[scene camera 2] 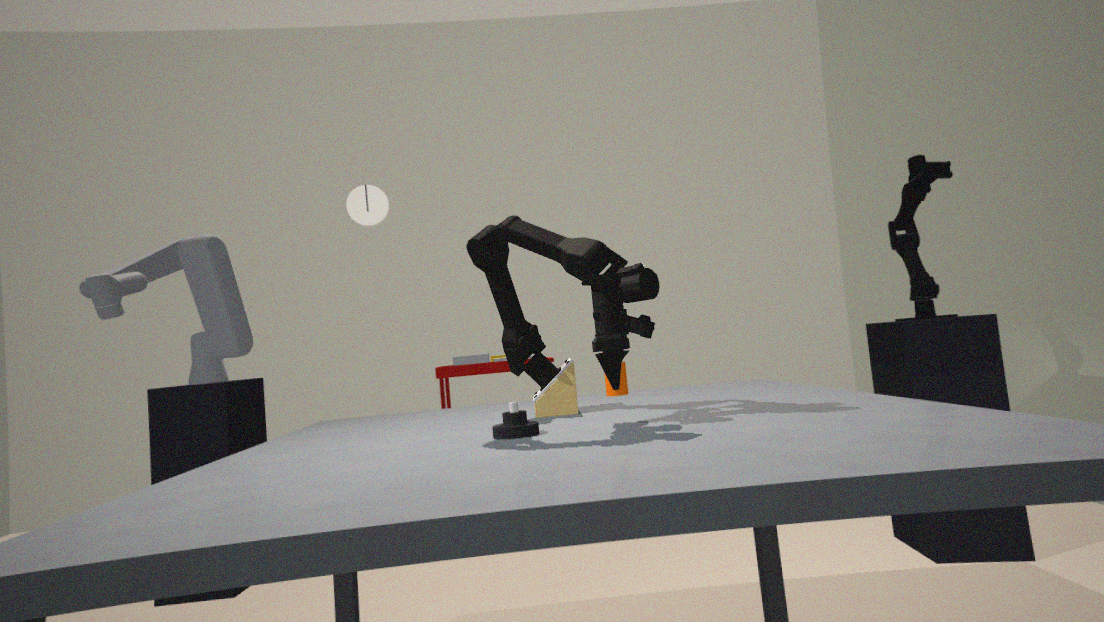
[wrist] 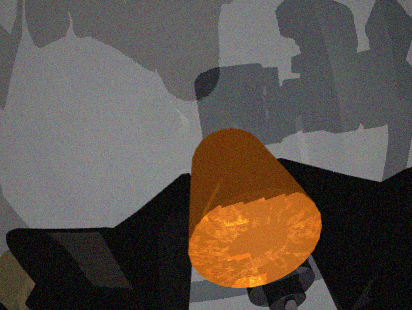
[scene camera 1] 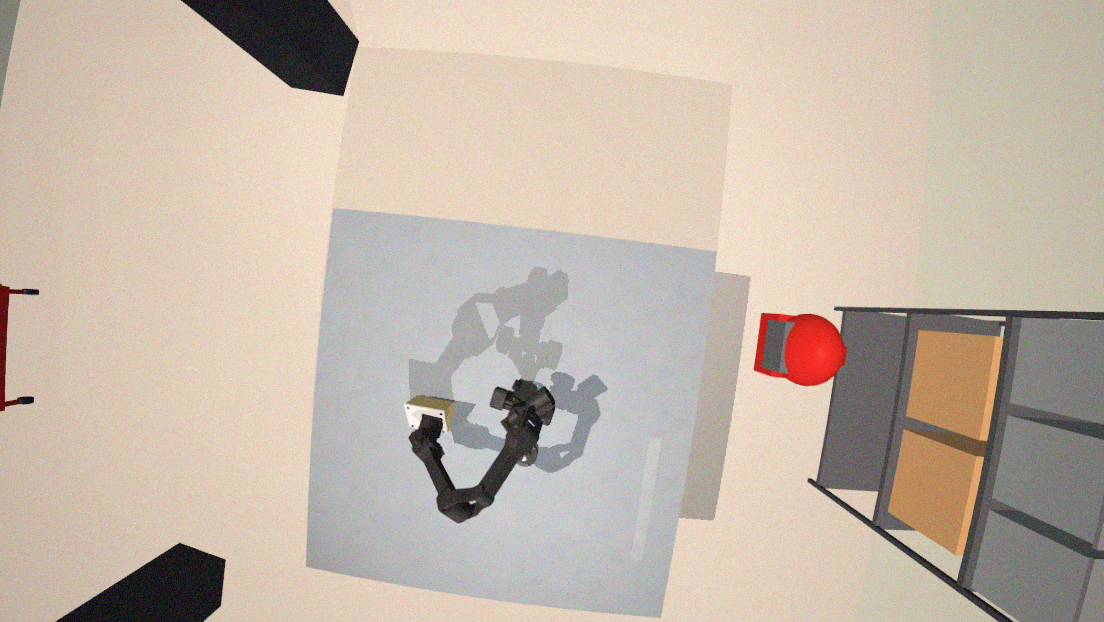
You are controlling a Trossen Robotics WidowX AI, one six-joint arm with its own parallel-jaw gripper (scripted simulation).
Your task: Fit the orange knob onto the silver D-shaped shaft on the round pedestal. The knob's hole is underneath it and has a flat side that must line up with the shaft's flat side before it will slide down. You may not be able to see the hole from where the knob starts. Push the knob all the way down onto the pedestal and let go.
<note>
My gripper [scene camera 2: 616, 389] holds an orange knob [wrist: 250, 223]. Also in view: a round black pedestal [scene camera 2: 515, 425].
My gripper shows as well in the wrist view [wrist: 233, 175] and in scene camera 1 [scene camera 1: 525, 399].
</note>
